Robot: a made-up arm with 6 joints.
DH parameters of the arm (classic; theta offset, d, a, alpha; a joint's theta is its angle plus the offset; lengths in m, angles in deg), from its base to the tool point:
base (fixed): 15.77 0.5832 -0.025 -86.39
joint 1: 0 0.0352 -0.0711 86.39
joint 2: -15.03 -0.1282 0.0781 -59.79
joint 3: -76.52 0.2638 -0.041 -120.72
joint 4: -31 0.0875 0.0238 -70.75
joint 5: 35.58 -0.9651 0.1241 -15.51
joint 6: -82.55 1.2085 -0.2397 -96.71
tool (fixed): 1.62 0.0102 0 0
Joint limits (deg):
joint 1: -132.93..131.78
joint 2: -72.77..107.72
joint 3: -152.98..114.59
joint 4: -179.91..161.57
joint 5: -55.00..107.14
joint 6: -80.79..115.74
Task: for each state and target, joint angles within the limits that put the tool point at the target. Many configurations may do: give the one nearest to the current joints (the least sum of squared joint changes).
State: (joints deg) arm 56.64 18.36 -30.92 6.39 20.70 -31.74
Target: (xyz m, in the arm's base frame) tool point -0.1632 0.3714 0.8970
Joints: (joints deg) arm 69.39 -27.21 -16.51 -8.61 -0.39 -47.55
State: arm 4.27 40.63 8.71 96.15 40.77 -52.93
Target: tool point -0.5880 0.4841 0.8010
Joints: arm 29.51 26.14 24.29 111.96 33.50 -54.18
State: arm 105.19 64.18 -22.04 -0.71 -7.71 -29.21
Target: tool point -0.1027 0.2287 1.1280
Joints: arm 107.50 20.59 -48.76 -2.07 -11.37 -28.03
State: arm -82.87 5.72 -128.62 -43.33 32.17 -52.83
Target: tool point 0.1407 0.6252 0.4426
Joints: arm -76.97 8.64 -120.70 -56.02 12.35 -62.34
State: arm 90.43 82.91 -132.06 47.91 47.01 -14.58
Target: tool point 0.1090 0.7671 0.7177
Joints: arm 117.18 83.88 -113.18 85.00 52.02 -21.43
